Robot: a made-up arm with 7 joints. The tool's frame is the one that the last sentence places.
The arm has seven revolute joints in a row. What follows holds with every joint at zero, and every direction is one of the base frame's.
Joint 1 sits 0.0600 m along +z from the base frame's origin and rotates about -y.
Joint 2 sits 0.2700 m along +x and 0.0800 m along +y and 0.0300 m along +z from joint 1 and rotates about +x.
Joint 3 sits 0.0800 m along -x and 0.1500 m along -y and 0.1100 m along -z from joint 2 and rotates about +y.
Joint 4 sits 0.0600 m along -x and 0.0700 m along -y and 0.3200 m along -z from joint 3 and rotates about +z.
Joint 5 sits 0.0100 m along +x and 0.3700 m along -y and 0.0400 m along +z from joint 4 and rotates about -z.
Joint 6 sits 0.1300 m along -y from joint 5 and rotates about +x.
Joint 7 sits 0.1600 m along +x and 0.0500 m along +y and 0.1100 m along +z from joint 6 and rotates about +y.
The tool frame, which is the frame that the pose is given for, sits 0.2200 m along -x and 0.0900 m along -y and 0.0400 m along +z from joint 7; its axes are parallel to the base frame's.
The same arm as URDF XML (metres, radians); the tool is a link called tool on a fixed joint. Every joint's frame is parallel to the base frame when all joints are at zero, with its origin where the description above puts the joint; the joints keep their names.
<robot name="arm">
  <link name="base"/>
  <link name="link1"/>
  <link name="link2"/>
  <link name="link3"/>
  <link name="link4"/>
  <link name="link5"/>
  <link name="link6"/>
  <link name="link7"/>
  <link name="tool"/>
  <joint name="joint 1" type="continuous">
    <parent link="base"/>
    <child link="link1"/>
    <origin xyz="0 0 0.06"/>
    <axis xyz="0 -1 0"/>
  </joint>
  <joint name="joint 2" type="continuous">
    <parent link="link1"/>
    <child link="link2"/>
    <origin xyz="0.27 0.08 0.03"/>
    <axis xyz="1 0 0"/>
  </joint>
  <joint name="joint 3" type="continuous">
    <parent link="link2"/>
    <child link="link3"/>
    <origin xyz="-0.08 -0.15 -0.11"/>
    <axis xyz="0 1 0"/>
  </joint>
  <joint name="joint 4" type="continuous">
    <parent link="link3"/>
    <child link="link4"/>
    <origin xyz="-0.06 -0.07 -0.32"/>
    <axis xyz="0 0 1"/>
  </joint>
  <joint name="joint 5" type="continuous">
    <parent link="link4"/>
    <child link="link5"/>
    <origin xyz="0.01 -0.37 0.04"/>
    <axis xyz="0 0 -1"/>
  </joint>
  <joint name="joint 6" type="continuous">
    <parent link="link5"/>
    <child link="link6"/>
    <origin xyz="0 -0.13 0"/>
    <axis xyz="1 0 0"/>
  </joint>
  <joint name="joint 7" type="continuous">
    <parent link="link6"/>
    <child link="link7"/>
    <origin xyz="0.16 0.05 0.11"/>
    <axis xyz="0 1 0"/>
  </joint>
  <joint name="tool_joint" type="fixed">
    <parent link="link7"/>
    <child link="tool"/>
    <origin xyz="-0.22 -0.09 0.04"/>
  </joint>
</robot>

